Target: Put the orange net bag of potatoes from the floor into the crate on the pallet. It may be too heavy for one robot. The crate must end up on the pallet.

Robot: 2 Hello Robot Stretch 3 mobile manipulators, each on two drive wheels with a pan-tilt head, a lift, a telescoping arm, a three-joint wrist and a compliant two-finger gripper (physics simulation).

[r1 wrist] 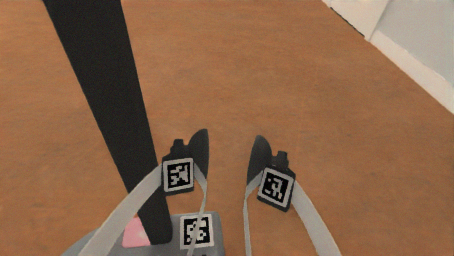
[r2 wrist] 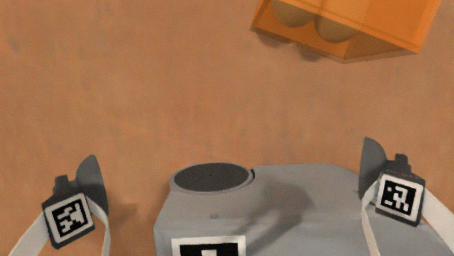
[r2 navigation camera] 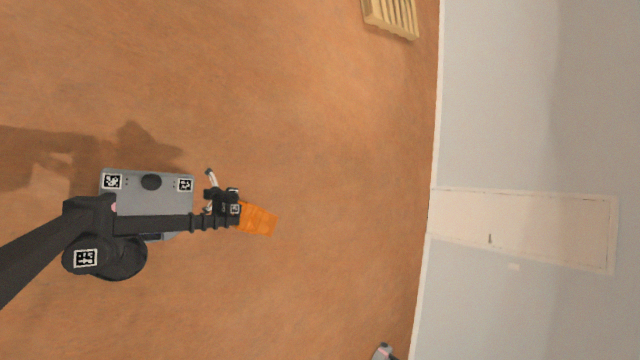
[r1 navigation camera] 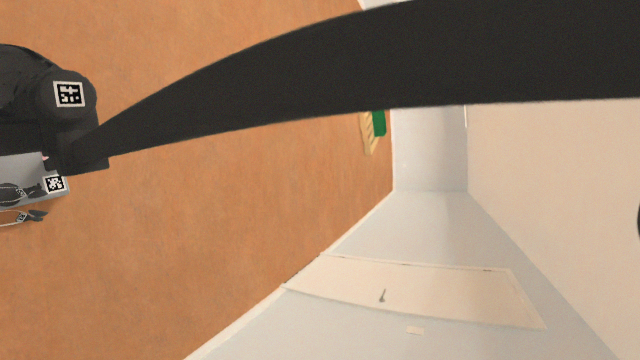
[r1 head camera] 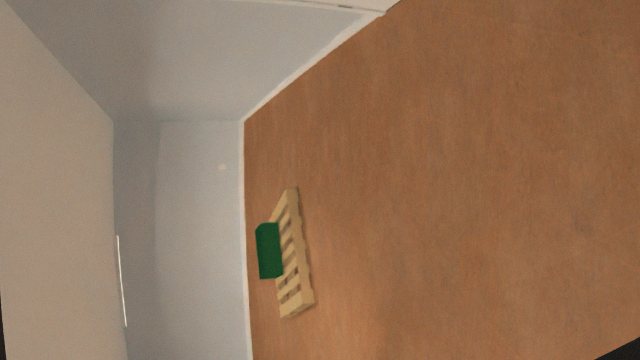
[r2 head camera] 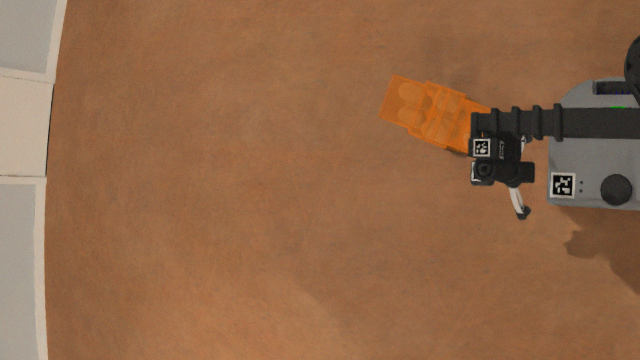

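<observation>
The orange net bag of potatoes [r2 head camera: 440, 115] [r2 navigation camera: 257, 220] [r2 wrist: 345, 25] lies on the floor, partly hidden under r2's arm end in the r2 head view. The r2 gripper [r2 head camera: 524, 175] [r2 navigation camera: 207, 191] [r2 wrist: 232, 172] is wide open between the bag and r2's base, beside the bag's near end, with nothing between its fingers. The r1 gripper [r1 navigation camera: 36, 202] [r1 wrist: 229, 150] is open and empty, close to r1's own base, far from the bag. The green crate [r1 head camera: 270, 252] [r1 navigation camera: 379, 123] stands on the wooden pallet [r1 head camera: 300, 300] [r1 navigation camera: 370, 147] [r2 navigation camera: 387, 26].
r2's grey base [r2 head camera: 590, 150] [r2 navigation camera: 150, 200] is close behind its gripper. Part of r1 [r2 navigation camera: 382, 351] shows at the lower edge of the r2 navigation view. A white door [r1 navigation camera: 425, 297] [r2 navigation camera: 540, 230] is in the wall. The pallet is near the far walls.
</observation>
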